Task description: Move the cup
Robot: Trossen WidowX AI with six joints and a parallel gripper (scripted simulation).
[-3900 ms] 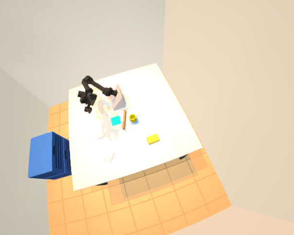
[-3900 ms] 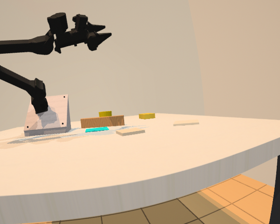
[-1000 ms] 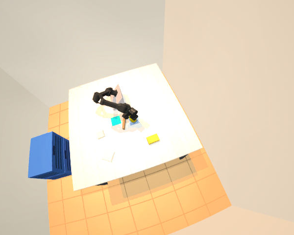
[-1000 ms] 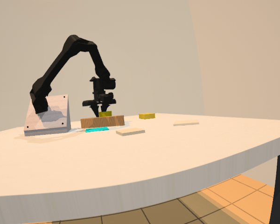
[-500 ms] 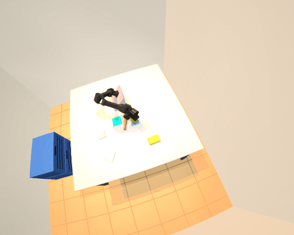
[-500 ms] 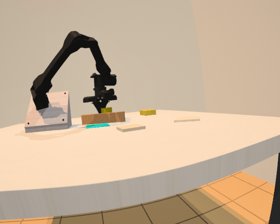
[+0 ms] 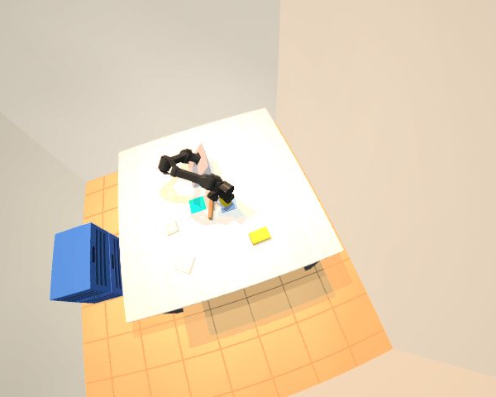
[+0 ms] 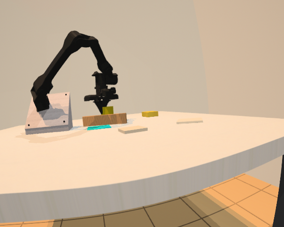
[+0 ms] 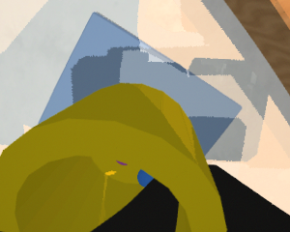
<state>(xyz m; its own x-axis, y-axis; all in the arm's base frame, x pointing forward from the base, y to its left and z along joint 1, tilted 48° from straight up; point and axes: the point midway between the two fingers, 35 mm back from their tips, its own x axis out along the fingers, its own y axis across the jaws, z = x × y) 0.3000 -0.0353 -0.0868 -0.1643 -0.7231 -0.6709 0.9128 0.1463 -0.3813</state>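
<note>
The cyan pad is 16 cm to the right of my gripper tip, 6 cm below it and 5 cm behind it. From my gripper tip the other things lie so: wooden bar 7 cm to the right, 4 cm below, 1 cm behind; yellow cup 2 cm ahead, 1 cm to the left; blue marble 2 cm to the left, 2 cm below, 1 cm ahead.
</note>
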